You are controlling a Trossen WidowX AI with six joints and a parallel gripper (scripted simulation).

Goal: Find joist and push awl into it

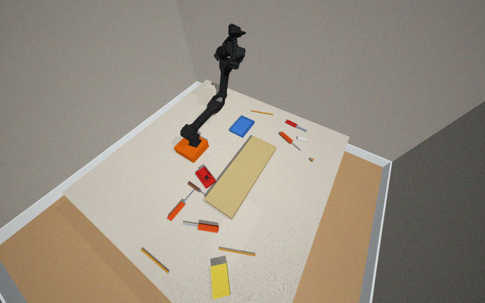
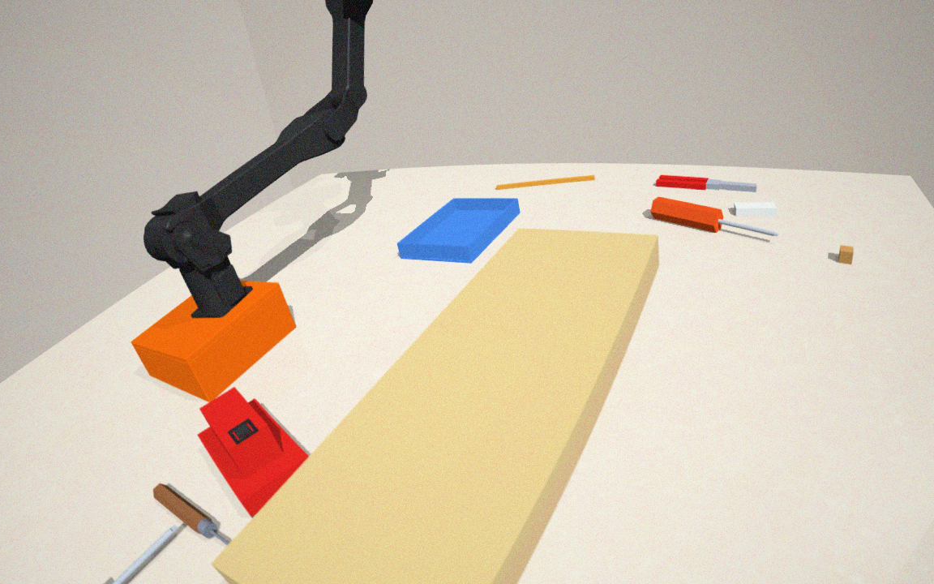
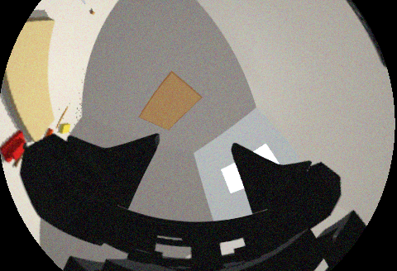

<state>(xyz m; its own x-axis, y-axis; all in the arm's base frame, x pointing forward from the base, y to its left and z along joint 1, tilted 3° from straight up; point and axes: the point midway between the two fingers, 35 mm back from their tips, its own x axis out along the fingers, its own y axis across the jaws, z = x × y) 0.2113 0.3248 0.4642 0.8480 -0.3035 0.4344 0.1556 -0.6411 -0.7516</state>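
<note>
Now: the red stud finder 40 mm behind my gripper tip, 490 mm to the right of it and 510 mm below it. The rest, counted from my gripper tip: indicator (20 mm behind, 490 mm to the right, 500 mm below); blue tray (10 mm behind, 20 mm to the right, 540 mm below); white block (420 mm ahead, 40 mm to the left, 550 mm below).
</note>
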